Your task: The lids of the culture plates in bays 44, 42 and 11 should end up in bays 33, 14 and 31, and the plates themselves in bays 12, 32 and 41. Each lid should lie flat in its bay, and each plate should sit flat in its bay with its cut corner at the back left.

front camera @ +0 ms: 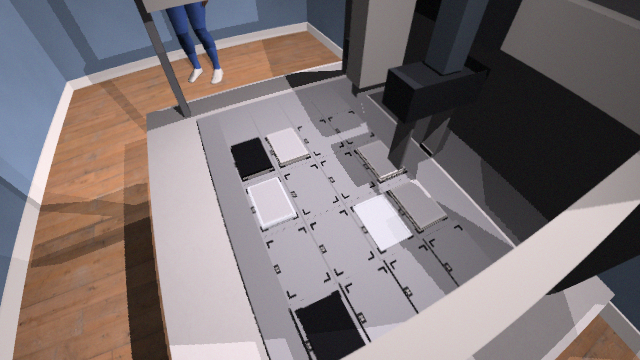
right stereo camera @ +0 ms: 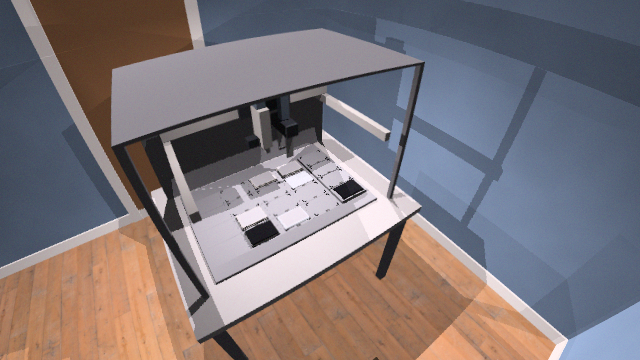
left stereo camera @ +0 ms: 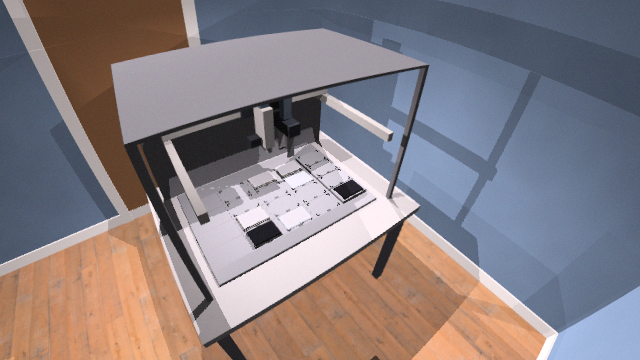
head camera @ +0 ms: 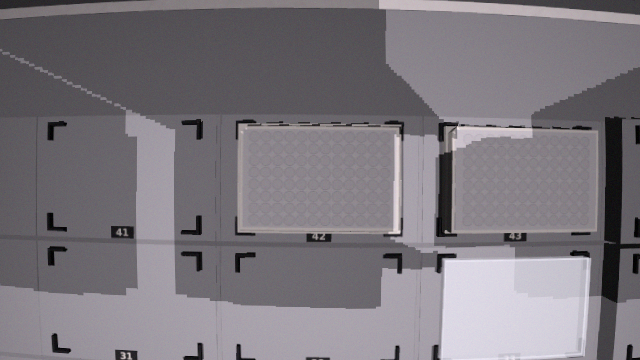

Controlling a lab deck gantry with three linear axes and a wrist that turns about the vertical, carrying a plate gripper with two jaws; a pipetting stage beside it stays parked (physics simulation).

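Frame: origin at the robot's base, x back, y right, z up, level; metres.
Seen in the pictures: gripper, between the fingertips: [front camera: 410,157] [right stereo camera: 286,152] [left stereo camera: 286,152]; robot's base, origin of its link: [front camera: 232,149] [right stereo camera: 253,246] [left stereo camera: 256,247].
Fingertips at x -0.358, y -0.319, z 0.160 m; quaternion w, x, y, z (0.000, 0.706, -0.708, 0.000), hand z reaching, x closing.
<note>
Pixels of each thing's top centre, then the offset from my fingertips to it. "*": a spot on its surface instead.
- white lid, centre of its top: [head camera: 518,310] [front camera: 381,220] [left stereo camera: 298,179] [right stereo camera: 299,179] dx -0.034, dy +0.062, dz -0.152 m
- white-rimmed plate, centre of its top: [front camera: 270,199] [left stereo camera: 295,216] [right stereo camera: 293,216] dx +0.130, dy +0.276, dz -0.146 m
- Black rectangular pieces cover bay 11, a spot on its surface: [front camera: 252,157] [left stereo camera: 265,230] [right stereo camera: 263,230] * dx +0.284, dy +0.274, dz -0.144 m
- bay 14, a spot on its surface: [front camera: 330,325] [right stereo camera: 346,189] [left stereo camera: 346,188] * dx -0.185, dy +0.274, dz -0.138 m
My plate gripper [front camera: 415,161] [left stereo camera: 285,151] [right stereo camera: 285,152] is open and raised over the back of the deck, with nothing between its two jaws. A pale plate [front camera: 382,156] [head camera: 318,179] [left stereo camera: 261,178] [right stereo camera: 261,178] with its wells showing sits in bay 42. A white lid [front camera: 382,222] [head camera: 510,310] [left stereo camera: 298,179] [right stereo camera: 298,179] lies flat in bay 33. A white-rimmed plate [front camera: 272,202] [left stereo camera: 295,218] [right stereo camera: 293,218] sits in bay 12. Black rectangular pieces cover bay 11 [front camera: 252,157] [left stereo camera: 263,234] [right stereo camera: 261,233] and bay 14 [front camera: 330,325] [left stereo camera: 348,190] [right stereo camera: 348,189]. Cut corners are too small to tell.
Another pale plate [front camera: 417,205] [head camera: 525,180] [left stereo camera: 291,170] [right stereo camera: 291,170] sits in bay 43, beside bay 42. A pale plate [front camera: 287,146] [left stereo camera: 252,217] [right stereo camera: 251,217] sits in bay 21. The parked pipetting stage [front camera: 382,42] [left stereo camera: 264,125] [right stereo camera: 260,125] hangs beside the gripper.
</note>
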